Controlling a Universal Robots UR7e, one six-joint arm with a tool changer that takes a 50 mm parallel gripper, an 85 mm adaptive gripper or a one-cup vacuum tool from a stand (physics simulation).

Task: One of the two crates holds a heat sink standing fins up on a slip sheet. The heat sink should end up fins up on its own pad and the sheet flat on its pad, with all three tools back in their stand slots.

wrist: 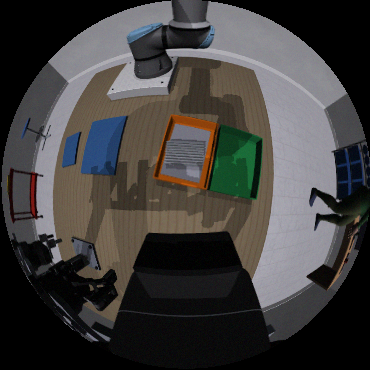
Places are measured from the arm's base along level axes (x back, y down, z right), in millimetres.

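Pixels of known places: arm's base, link origin: (pixel 153 68).
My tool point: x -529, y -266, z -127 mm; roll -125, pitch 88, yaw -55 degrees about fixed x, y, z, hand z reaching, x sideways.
Observation:
Ahead of a thing's pixels: the offset from my tool point to its top centre. "pt": to the spot under its first point.
The heat sink @(dx +155, dy +278, dz +7 mm) (pixel 185 151) stands fins up on the pale slip sheet @(pt dx +225, dy +308, dz -15 mm) (pixel 191 132) inside the orange crate @(pt dx +252, dy +292, dz -24 mm) (pixel 194 122). The sheet shows above and below the heat sink. The green crate @(dx +133, dy +270, dz -141 mm) (pixel 258 167) stands against the orange crate's right side and looks empty. A large blue pad @(pt dx +205, dy +303, dz +272 mm) (pixel 104 145) and a small blue pad @(pt dx +216, dy +303, dz +470 mm) (pixel 71 150) lie to the left with nothing on them. A black housing fills the bottom centre of the view; no gripper fingers show at it. Black tools @(pt dx -90, dy +59, dz +121 mm) (pixel 102 290) show at the lower left, dark and partly overlapping, so their seating in the stand is unclear.
The arm's white base block (pixel 135 91) stands at the upper left. A grey plate @(pt dx -190, dy +301, dz +391 mm) (pixel 86 252) with dark corner spots is beside the tools. Beyond the table are a red-framed rack (pixel 34 194) at left and a person's legs (pixel 327 200) at right.

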